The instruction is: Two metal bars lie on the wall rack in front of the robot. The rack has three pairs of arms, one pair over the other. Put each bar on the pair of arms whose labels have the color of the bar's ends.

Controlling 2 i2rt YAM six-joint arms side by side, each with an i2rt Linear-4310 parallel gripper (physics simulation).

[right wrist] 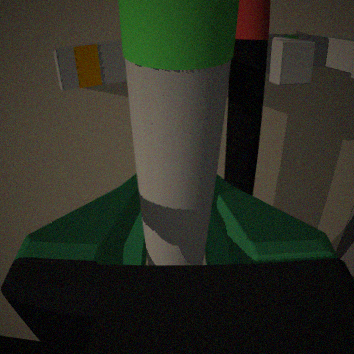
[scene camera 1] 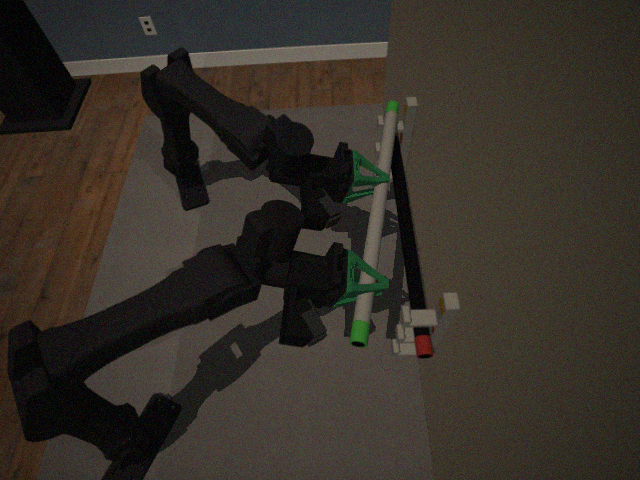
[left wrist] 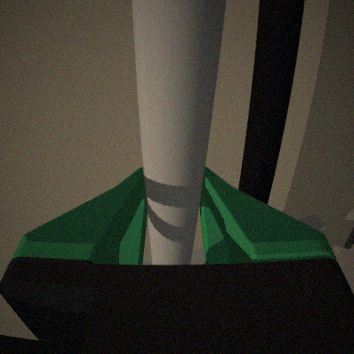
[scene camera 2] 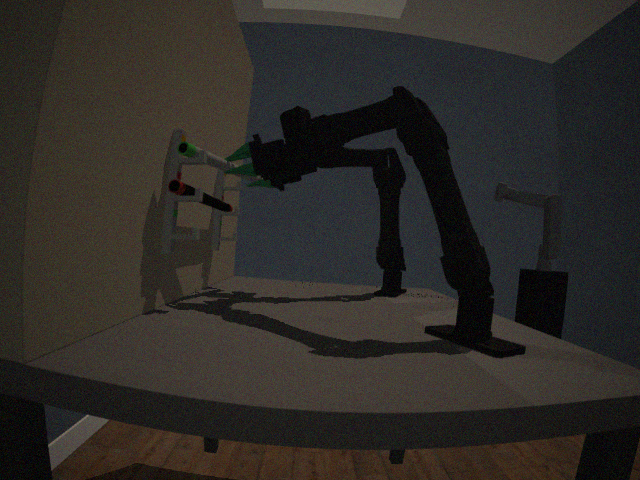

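Seen in the pictures: left gripper, fingertip midpoint: [scene camera 1: 386, 183] [left wrist: 173, 177] [scene camera 2: 223, 167]; right gripper, fingertip midpoint: [right wrist: 175, 178] [scene camera 1: 385, 287] [scene camera 2: 245, 181]; left arm's base at its link origin: [scene camera 1: 190, 181] [scene camera 2: 471, 341]; right arm's base at its link origin: [scene camera 1: 141, 447] [scene camera 2: 391, 293].
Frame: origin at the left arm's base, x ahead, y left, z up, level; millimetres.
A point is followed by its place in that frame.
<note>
A pale bar with green ends [scene camera 1: 376, 222] @(x 320, y -524, z 328 mm) [scene camera 2: 210, 158] @(x 416, y -336, z 309 mm) [left wrist: 177, 100] @(x 332, y -479, z 318 mm) [right wrist: 177, 130] @(x 228, y -653, z 323 mm) is held by both grippers in front of the wall rack [scene camera 1: 450, 301] [scene camera 2: 169, 206]. In scene camera 1 it slants, its lower end farther from the rack than its upper end. My left gripper [scene camera 1: 381, 184] @(x 377, y -442, z 311 mm) [scene camera 2: 227, 165] @(x 377, y -442, z 311 mm) [left wrist: 173, 177] @(x 377, y -442, z 311 mm) is shut on its upper part there. My right gripper [scene camera 1: 383, 289] @(x 290, y -627, z 308 mm) [right wrist: 175, 178] @(x 290, y -627, z 308 mm) is shut on it near the lower green end. A black bar with red ends [scene camera 1: 408, 232] @(x 393, y -517, z 247 mm) [scene camera 2: 211, 200] @(x 394, y -473, z 233 mm) [left wrist: 277, 75] @(x 391, y -486, z 239 mm) [right wrist: 243, 115] @(x 336, y -649, z 241 mm) lies on the middle, red-labelled pair of arms.
In scene camera 2 an orange label [scene camera 2: 183, 138] @(x 479, y -304, z 338 mm) marks the top pair and a green label [scene camera 2: 175, 212] @(x 478, y -306, z 189 mm) the bottom pair, whose near arm [scene camera 2: 187, 234] shows below the black bar. The rack is fixed to the wall [scene camera 1: 527, 206] @(x 357, y -717, z 595 mm) above the table [scene camera 2: 330, 423] @(x 333, y 188, z -12 mm).
</note>
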